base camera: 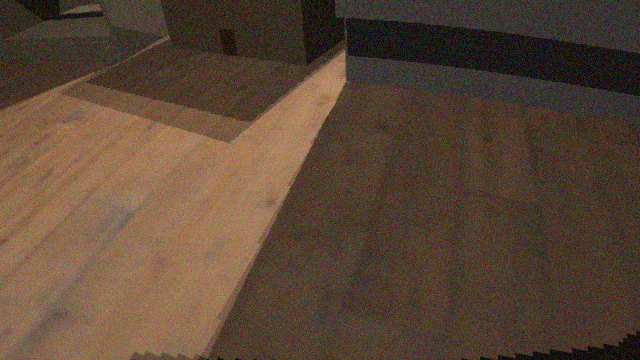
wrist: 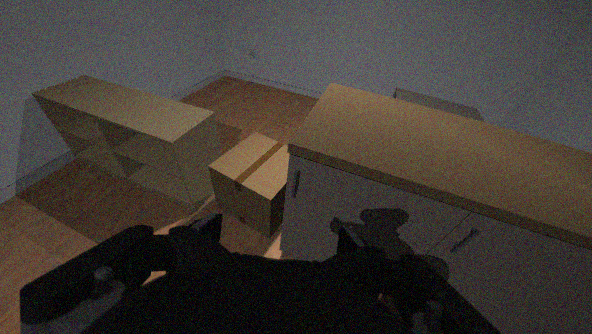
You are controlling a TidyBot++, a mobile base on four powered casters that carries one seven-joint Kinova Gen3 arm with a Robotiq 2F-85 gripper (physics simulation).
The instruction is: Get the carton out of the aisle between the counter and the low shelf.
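Places are measured from the arm's base along level axes (x ahead, y left, z up), in millimetres.
Pixels of known places: gripper, fingertip midpoint: (wrist: 280, 233).
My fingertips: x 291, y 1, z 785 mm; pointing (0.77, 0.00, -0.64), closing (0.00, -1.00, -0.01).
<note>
Behind a point stands the place of what it marks.
The carton (base camera: 265, 32) {x 985, y 171, z -325 mm} (wrist: 250, 180) {x 1063, y 211, z 9 mm} is a brown box with a darker tape strip along its top. It stands upright on the floor between the low shelf (base camera: 132, 15) {x 1160, y 591, z -290 mm} (wrist: 135, 107) {x 1380, y 999, z 214 mm} and the grey counter (base camera: 450, 12) {x 735, y -183, z -220 mm} (wrist: 440, 150) {x 835, y -529, z 514 mm} with its wooden top. In the wrist view the counter's near corner hides part of the carton's right side. A dark hand slot shows on the carton's front in the base view. My gripper (wrist: 280, 233) {x 291, y 1, z 785 mm} is open and empty, its fingers spread wide. It is well apart from the carton, which shows beyond the fingers.
Wooden floor (base camera: 150, 225) {x 444, y 257, z -396 mm} stretches in front of the carton, lit at left and shaded at right. A narrow lit strip of floor separates the carton from the counter base. Grey walls (wrist: 280, 30) {x 3354, y 303, z 364 mm} stand behind. A low grey object (wrist: 440, 102) {x 2472, y -1560, z 54 mm} shows behind the counter.
</note>
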